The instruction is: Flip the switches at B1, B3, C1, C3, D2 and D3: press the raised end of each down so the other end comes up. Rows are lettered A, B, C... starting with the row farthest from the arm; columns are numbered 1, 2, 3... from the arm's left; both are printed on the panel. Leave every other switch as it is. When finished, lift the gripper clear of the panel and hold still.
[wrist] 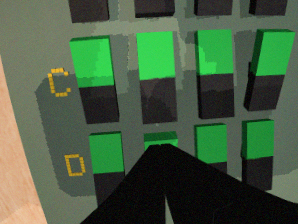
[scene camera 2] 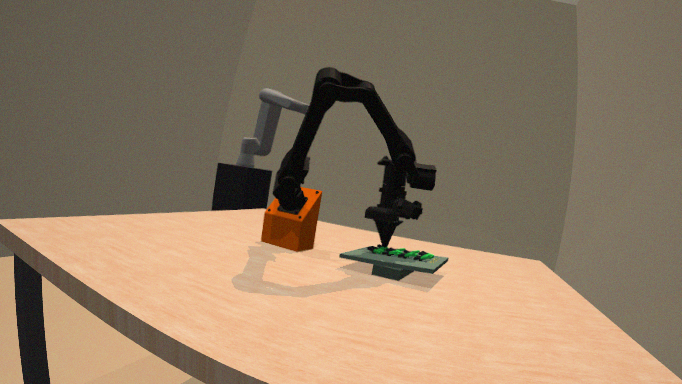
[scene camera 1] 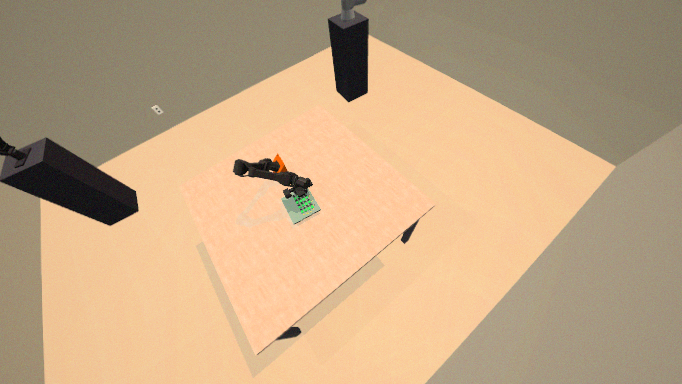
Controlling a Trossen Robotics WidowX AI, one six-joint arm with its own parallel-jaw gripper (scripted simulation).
Note:
I see my gripper (scene camera 2: 384, 247), a switch (wrist: 92, 57) and a switch (wrist: 215, 74).
My gripper also shows in the wrist view (wrist: 159, 154).

